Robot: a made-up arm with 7 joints. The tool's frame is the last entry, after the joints. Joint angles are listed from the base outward. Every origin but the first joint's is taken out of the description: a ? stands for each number. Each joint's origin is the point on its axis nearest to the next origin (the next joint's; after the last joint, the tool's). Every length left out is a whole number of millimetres.
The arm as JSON. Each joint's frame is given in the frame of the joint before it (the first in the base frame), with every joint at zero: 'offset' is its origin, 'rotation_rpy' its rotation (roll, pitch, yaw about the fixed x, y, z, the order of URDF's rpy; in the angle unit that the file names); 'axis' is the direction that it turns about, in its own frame. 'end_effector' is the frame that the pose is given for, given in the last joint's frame.
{
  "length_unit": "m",
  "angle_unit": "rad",
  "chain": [
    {
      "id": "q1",
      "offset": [
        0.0,
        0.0,
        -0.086
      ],
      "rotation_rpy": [
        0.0,
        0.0,
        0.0
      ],
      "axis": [
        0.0,
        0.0,
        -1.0
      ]
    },
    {
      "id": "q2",
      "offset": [
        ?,
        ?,
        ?
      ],
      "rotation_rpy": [
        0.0,
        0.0,
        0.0
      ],
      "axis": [
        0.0,
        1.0,
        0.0
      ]
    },
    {
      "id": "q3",
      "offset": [
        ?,
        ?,
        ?
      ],
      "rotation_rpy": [
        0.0,
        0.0,
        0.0
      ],
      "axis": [
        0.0,
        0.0,
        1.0
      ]
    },
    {
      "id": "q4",
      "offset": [
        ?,
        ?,
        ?
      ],
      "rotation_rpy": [
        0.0,
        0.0,
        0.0
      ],
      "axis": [
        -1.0,
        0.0,
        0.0
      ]
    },
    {
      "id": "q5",
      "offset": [
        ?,
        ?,
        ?
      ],
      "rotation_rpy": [
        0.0,
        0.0,
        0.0
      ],
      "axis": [
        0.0,
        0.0,
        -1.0
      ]
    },
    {
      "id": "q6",
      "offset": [
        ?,
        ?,
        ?
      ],
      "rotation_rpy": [
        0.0,
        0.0,
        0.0
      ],
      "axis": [
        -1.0,
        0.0,
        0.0
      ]
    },
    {
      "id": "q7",
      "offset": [
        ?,
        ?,
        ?
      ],
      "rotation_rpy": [
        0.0,
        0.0,
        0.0
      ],
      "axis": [
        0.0,
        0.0,
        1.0
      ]
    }
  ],
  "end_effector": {
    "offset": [
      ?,
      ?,
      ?
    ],
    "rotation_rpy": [
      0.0,
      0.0,
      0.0
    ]
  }
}
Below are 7 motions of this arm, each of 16 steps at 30 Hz.
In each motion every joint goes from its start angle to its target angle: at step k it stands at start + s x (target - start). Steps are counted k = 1, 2, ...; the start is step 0. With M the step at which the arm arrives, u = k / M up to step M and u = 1 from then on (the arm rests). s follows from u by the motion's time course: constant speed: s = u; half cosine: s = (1 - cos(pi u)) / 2; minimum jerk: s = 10 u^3 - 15 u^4 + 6 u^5.
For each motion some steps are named. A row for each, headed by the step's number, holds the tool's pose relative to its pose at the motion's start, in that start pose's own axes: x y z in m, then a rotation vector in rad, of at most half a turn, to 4 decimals.
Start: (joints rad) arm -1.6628 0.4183 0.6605 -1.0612 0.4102 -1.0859 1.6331
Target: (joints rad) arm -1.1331 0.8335 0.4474 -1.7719 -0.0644 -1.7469 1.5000
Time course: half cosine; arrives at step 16
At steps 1, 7, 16:
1: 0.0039 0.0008 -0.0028 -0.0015 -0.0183 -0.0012
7: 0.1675 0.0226 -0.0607 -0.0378 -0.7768 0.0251
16: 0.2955 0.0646 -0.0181 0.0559 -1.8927 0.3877

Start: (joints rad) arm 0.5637 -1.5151 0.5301 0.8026 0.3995 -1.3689 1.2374
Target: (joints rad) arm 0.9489 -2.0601 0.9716 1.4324 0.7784 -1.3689 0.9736
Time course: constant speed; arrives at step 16
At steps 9, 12, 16:
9: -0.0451 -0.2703 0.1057 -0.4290 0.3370 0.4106
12: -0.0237 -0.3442 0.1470 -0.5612 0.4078 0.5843
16: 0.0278 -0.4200 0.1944 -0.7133 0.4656 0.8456

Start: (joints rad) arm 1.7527 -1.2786 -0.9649 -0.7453 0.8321 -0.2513 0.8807
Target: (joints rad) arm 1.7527 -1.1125 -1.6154 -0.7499 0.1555 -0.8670 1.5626
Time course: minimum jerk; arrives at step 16
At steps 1, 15, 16:
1: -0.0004 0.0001 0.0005 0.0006 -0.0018 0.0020
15: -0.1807 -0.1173 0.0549 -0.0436 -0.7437 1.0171
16: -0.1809 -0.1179 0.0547 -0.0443 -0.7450 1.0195

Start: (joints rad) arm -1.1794 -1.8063 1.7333 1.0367 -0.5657 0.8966 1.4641
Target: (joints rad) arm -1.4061 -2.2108 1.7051 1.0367 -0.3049 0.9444 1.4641
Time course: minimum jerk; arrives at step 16
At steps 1, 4, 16:
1: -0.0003 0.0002 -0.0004 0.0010 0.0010 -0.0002
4: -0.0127 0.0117 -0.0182 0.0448 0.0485 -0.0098
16: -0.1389 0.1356 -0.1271 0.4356 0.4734 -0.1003

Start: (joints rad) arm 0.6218 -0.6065 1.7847 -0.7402 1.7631 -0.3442 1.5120
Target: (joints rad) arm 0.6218 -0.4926 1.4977 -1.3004 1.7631 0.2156 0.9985
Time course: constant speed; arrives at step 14
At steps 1, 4, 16:
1: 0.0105 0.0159 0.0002 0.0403 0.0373 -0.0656
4: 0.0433 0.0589 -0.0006 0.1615 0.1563 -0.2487
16: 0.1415 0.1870 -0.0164 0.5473 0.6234 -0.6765

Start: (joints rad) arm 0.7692 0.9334 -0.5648 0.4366 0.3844 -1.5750 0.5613
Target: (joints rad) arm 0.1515 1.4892 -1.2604 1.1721 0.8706 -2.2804 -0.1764
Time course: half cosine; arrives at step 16
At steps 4, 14, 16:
4: 0.0299 -0.0348 0.0559 -0.1475 -0.0347 -0.0547
14: 0.1887 0.0955 0.3121 -0.7888 -0.3097 0.1767
16: 0.1899 0.1109 0.3127 -0.8107 -0.3173 0.2022

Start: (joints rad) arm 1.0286 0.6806 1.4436 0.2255 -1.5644 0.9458 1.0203
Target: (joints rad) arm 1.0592 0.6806 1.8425 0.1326 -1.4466 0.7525 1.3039
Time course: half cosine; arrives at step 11
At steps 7, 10, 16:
7: -0.0707 -0.0322 -0.0490 -0.1277 -0.1457 0.2594
10: -0.0954 -0.0520 -0.0690 -0.1811 -0.1997 0.3660
16: -0.0972 -0.0536 -0.0705 -0.1852 -0.2036 0.3741

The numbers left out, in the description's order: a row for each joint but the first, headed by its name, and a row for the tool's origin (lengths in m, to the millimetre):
q2: 0.053 0.087 0.0
q3: 0.069 0.0 -0.359
q4: 0.004 -0.014 0.0
q5: 0.0 -0.081 -0.234
q6: 0.201 0.072 0.0
q7: 0.0 -0.021 -0.157
tool: 0.033 0.369 0.0

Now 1 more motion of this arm.
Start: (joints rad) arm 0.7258 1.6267 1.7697 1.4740 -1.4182 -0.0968 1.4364
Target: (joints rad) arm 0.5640 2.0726 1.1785 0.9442 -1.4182 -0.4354 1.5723
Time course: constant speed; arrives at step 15
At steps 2, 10, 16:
2: 0.0515 -0.0456 0.0093 -0.0987 -0.1595 0.0333
10: 0.2621 -0.1995 0.1446 -0.5021 -0.7936 0.1955
16: 0.3725 -0.2546 0.3024 -0.7588 -1.1868 0.3049

